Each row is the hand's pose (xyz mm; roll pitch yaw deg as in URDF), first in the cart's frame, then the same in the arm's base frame.
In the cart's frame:
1: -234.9 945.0 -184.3 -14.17 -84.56 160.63
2: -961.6 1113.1 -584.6 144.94 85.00 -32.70
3: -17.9 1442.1 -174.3 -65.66 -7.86 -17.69
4: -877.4 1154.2 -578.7 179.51 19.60 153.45
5: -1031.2 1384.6 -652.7 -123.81 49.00 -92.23
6: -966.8 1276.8 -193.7 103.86 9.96 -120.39
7: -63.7 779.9 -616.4 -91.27 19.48 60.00
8: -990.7 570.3 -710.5 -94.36 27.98 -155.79
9: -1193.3 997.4 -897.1 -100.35 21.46 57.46
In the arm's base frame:
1: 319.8 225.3 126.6 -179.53 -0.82 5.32
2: 8.2 -80.8 851.7 -36.41 0.56 -173.42
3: 275.0 757.1 224.1 13.45 73.38 84.04
4: 1.0 0.1 804.7 152.78 -73.17 -148.15
5: -64.8 97.9 1066.1 118.34 16.65 -137.72
6: 387.2 97.3 917.1 8.84 2.83 -93.52
7: -121.3 132.3 -73.5 1.58 -5.30 115.89
8: -83.6 -560.8 582.5 -172.53 -29.96 -113.19
9: -265.1 -340.1 1002.7 -6.76 -3.03 118.01

